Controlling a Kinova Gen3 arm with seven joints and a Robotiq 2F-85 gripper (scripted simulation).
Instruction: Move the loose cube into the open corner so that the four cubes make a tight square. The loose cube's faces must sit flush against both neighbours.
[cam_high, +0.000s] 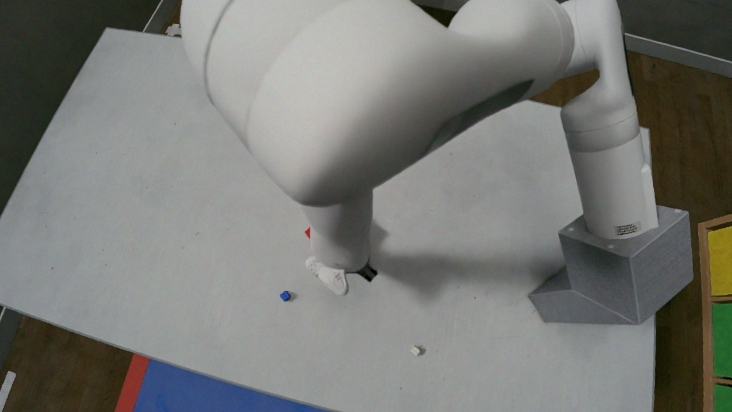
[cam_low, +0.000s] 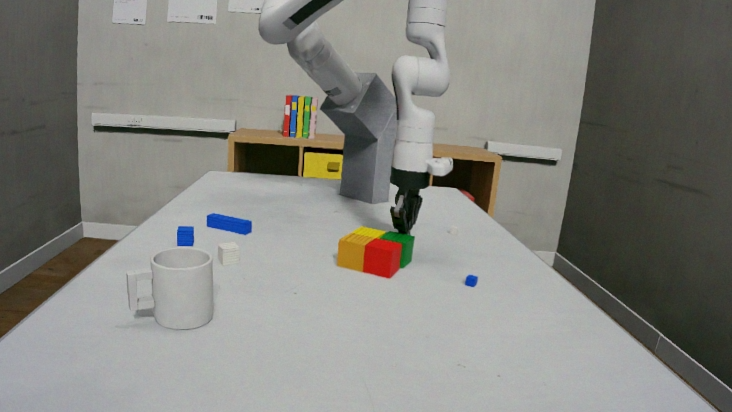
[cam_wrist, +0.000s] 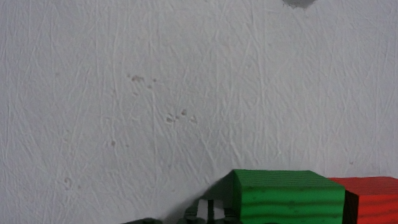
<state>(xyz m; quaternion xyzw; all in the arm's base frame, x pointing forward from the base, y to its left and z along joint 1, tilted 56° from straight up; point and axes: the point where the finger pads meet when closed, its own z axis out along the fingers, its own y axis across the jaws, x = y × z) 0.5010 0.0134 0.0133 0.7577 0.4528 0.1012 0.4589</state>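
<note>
My hand is 7 cm to the left of the yellow cube and 1 cm above it. The rest, counted from my hand: green cube (3 cm to the right, 3 cm ahead, 1 cm below); then red cube (7 cm to the right, 7 cm ahead, 1 cm below); then orange cube (11 cm to the right, 3 cm ahead, 1 cm below).
</note>
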